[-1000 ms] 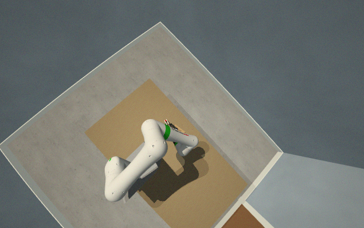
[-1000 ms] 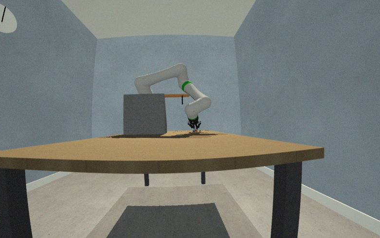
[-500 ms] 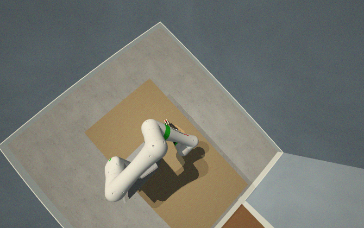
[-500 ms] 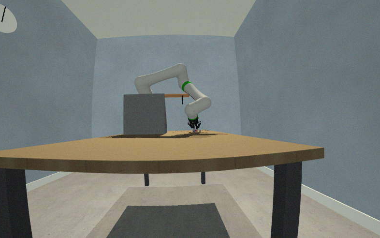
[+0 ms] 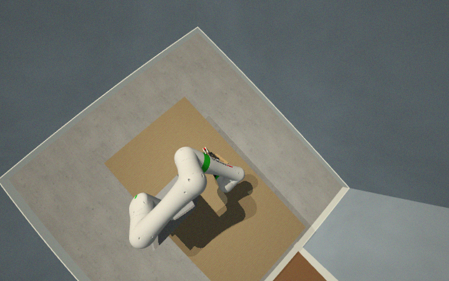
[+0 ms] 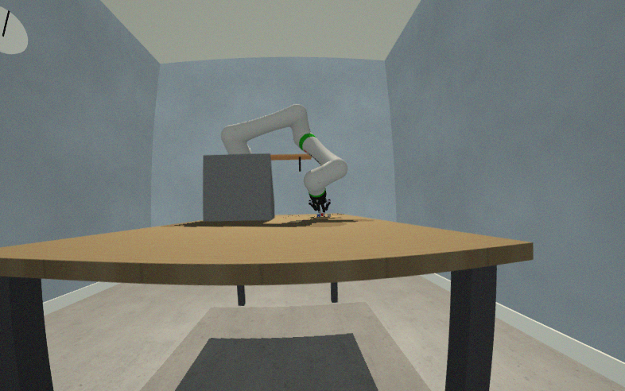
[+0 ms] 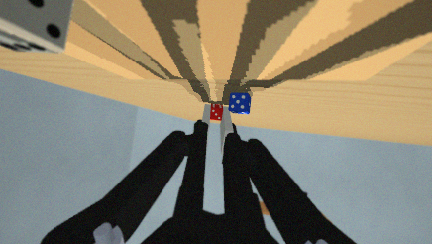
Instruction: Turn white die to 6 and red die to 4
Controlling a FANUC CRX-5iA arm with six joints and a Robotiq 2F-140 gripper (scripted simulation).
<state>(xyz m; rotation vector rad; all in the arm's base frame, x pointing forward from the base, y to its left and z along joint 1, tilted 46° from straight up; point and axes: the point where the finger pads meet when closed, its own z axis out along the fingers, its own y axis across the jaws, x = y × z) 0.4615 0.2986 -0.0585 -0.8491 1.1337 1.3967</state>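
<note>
The blue die lies 4 cm to the right of my hand, 2 cm below it and 2 cm behind it. Also, from my hand: white die: 15 cm to the right, 3 cm ahead, 2 cm below; then red die: 2 cm to the left, 2 cm below; then tan mat: 16 cm to the right, 3 cm below, 1 cm ahead.
</note>
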